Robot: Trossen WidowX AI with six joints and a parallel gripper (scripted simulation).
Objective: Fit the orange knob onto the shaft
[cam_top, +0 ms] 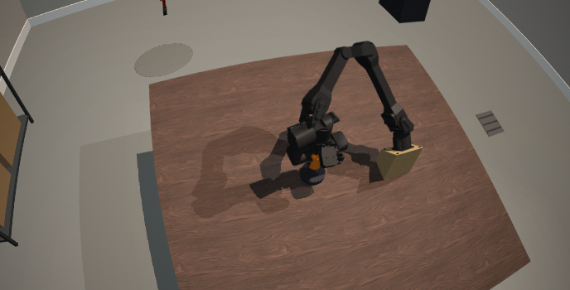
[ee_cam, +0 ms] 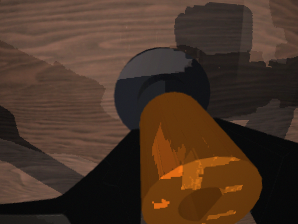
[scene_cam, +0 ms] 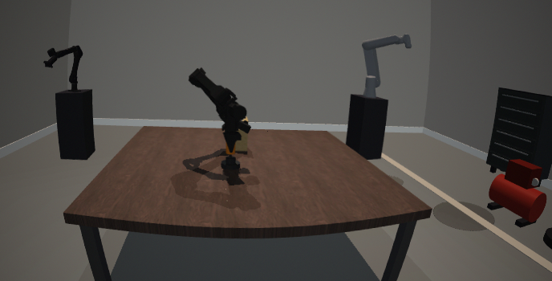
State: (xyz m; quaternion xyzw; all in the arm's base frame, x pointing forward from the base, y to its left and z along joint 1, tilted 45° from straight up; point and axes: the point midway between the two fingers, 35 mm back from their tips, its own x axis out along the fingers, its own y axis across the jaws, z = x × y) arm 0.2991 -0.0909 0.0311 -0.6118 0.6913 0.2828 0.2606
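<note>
Right now the orange knob is 20 mm above my gripper tip. Also, from my gripper tip: dark round pedestal (40 mm below).
</note>
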